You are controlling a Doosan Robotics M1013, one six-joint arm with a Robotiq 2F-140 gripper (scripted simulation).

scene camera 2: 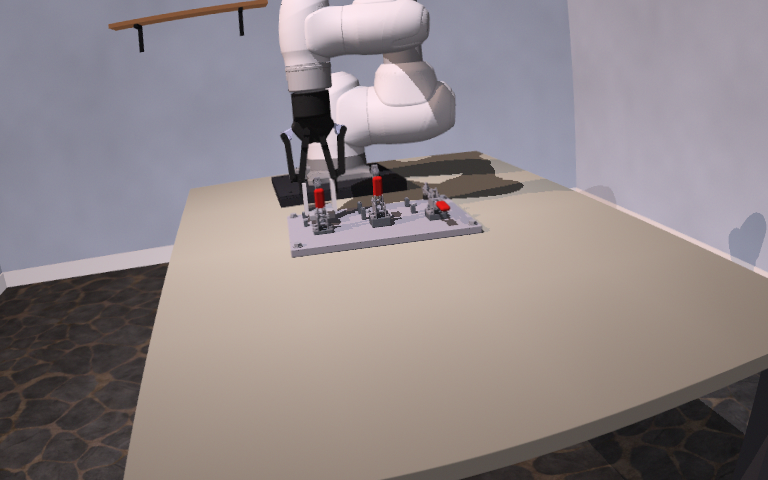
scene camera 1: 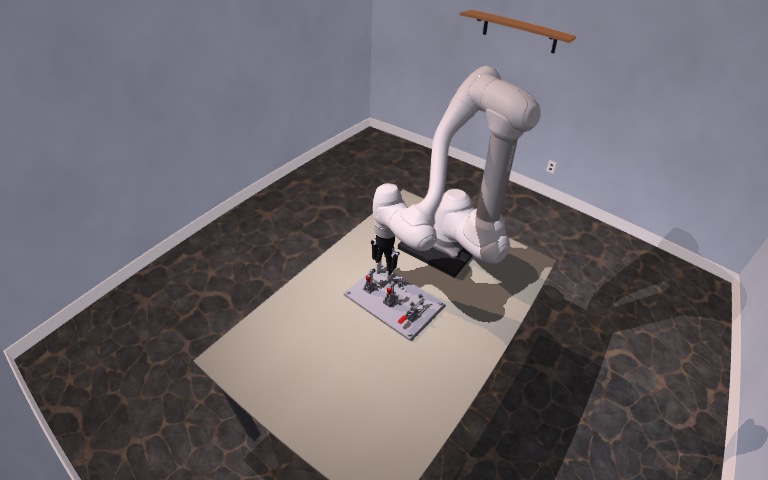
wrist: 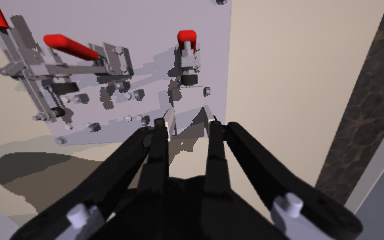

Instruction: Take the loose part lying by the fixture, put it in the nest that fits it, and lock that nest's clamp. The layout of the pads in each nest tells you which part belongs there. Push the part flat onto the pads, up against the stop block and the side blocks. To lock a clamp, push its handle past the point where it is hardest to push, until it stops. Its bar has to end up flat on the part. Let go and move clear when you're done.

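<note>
I see a flat grey part here, along with a grey fixture plate. And there is my own gripper, which appears in scene camera 1 and in the wrist view as well.
</note>
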